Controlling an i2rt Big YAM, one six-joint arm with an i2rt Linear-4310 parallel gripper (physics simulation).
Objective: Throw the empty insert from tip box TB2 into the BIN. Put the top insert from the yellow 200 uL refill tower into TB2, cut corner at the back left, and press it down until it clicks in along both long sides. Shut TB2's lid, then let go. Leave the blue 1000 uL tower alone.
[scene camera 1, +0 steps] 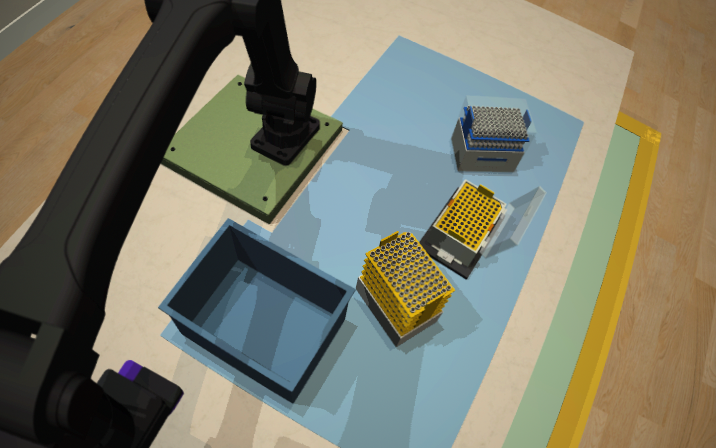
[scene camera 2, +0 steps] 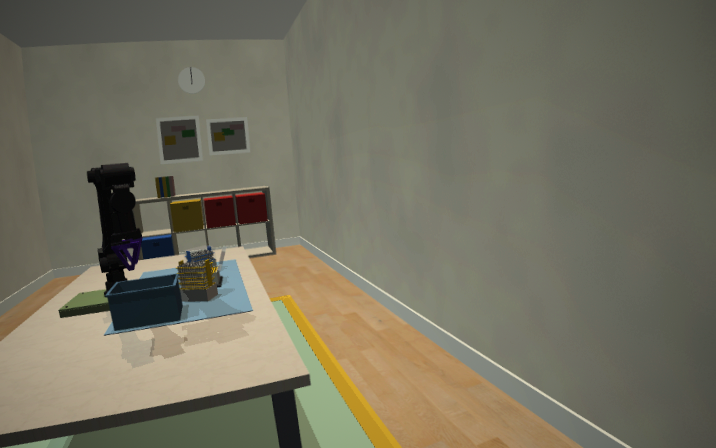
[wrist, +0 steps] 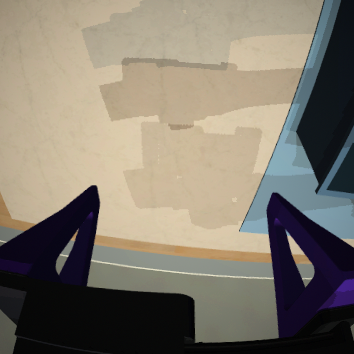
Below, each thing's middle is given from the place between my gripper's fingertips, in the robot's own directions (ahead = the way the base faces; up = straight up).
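You'd find the blue bin (scene camera 1: 269, 314) 20 mm behind my hand, 240 mm to the left of it and 170 mm below it. There's a clear lid (scene camera 1: 513, 222) too, 250 mm ahead of my hand, 560 mm to the left of it and 120 mm below it. And the yellow insert full of tips (scene camera 1: 409, 272), that's 140 mm ahead of my hand, 380 mm to the left and 110 mm below.
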